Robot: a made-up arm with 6 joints.
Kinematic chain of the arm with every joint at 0, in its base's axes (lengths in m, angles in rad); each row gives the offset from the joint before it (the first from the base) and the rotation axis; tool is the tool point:
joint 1: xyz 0 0 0.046 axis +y
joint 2: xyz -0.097 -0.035 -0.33 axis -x
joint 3: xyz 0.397 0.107 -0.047 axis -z
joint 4: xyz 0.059 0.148 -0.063 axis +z
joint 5: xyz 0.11 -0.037 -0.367 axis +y
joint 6: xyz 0.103 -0.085 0 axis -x
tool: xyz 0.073 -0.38 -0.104
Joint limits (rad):
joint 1: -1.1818..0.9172
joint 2: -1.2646..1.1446
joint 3: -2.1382..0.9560
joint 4: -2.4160..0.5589
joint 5: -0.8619..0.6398
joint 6: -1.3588..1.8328
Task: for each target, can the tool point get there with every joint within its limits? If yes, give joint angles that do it. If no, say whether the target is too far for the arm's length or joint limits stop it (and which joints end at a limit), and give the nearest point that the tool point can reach.
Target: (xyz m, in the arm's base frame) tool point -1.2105 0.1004 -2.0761
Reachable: no: too far | nearest point -0.6714 0.0331 -1.2105 | short by 1.022 m
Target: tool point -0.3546 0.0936 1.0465
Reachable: no: joint limits stop it (at a limit: joint 1, joint 2, joint 4) | nearest point 0.0376 0.3415 0.6458 | short by 0.613 m
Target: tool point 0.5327 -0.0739 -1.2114
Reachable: yes | joints -0.0048 0.8133 -1.0735 0.2650 -0.6672 -1.0440
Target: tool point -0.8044 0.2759 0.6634
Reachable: no: joint limits stop it (at a limit: joint 1, joint 2, joint 4) | nearest point -0.4323 0.3573 0.0888 | short by 0.689 m
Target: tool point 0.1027 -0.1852 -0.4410
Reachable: yes | joints -0.0209 0.1646 -0.2782 -1.0260 -0.6724 0.9145
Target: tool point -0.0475 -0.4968 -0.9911
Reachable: yes | joints 0.7561 0.4438 -0.0015 -0.0163 -0.2464 -0.2146
